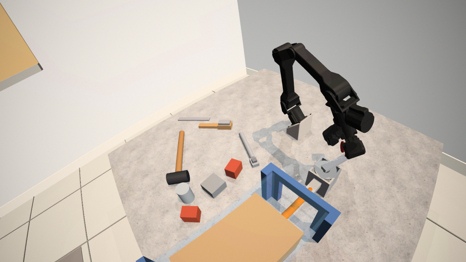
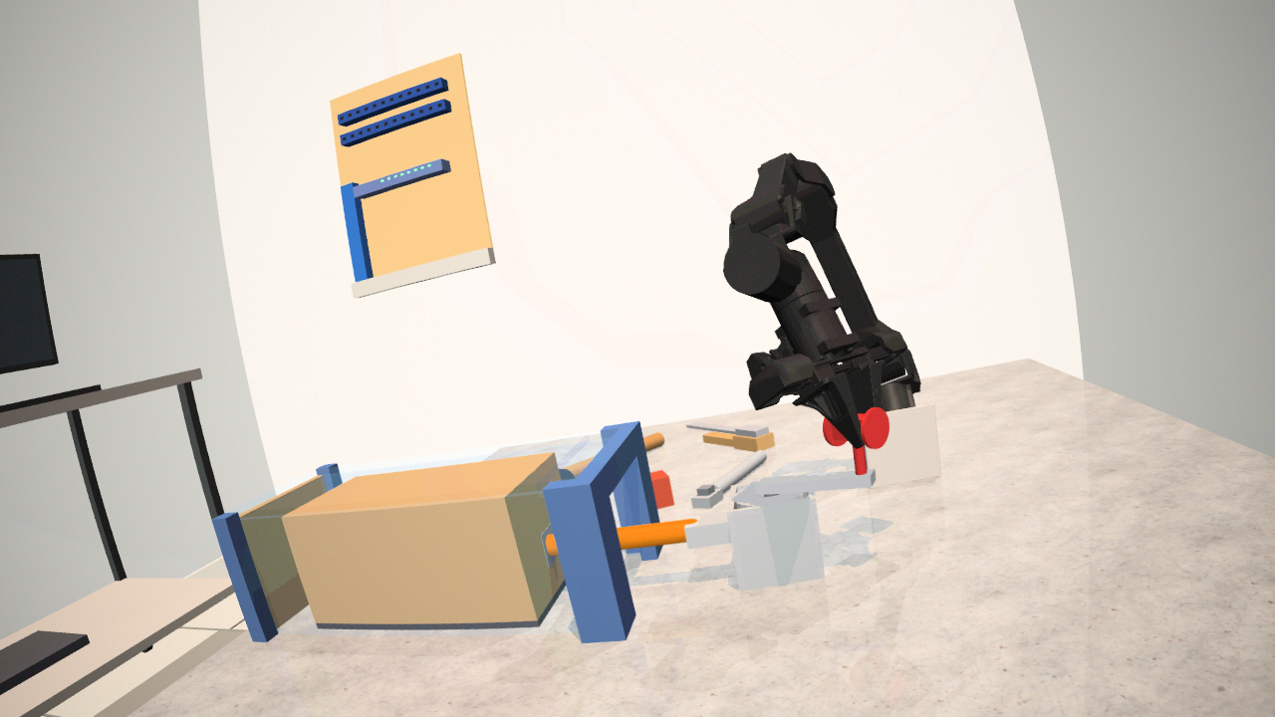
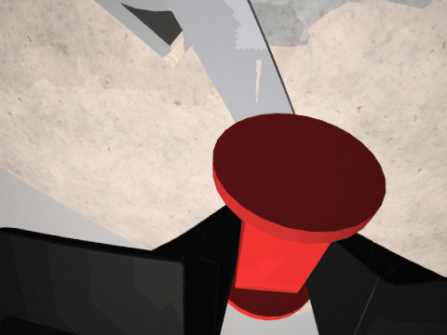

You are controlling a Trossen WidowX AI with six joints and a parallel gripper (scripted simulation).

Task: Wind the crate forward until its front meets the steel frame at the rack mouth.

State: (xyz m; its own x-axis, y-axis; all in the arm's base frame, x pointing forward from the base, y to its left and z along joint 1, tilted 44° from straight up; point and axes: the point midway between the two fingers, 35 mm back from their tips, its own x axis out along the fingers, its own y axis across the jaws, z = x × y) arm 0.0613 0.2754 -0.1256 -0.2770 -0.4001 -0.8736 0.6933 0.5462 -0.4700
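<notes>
My gripper tip is now 5 cm short of the crank handle, 2 cm to the left of it and 3 cm above it. From my gripper tip the other things lie so: blue steel frame (27 cm ahead, 2 cm to the right, 3 cm below); red knob (1 cm ahead, 1 cm to the right); grey winch (9 cm ahead, 4 cm to the right, 10 cm below).
</notes>
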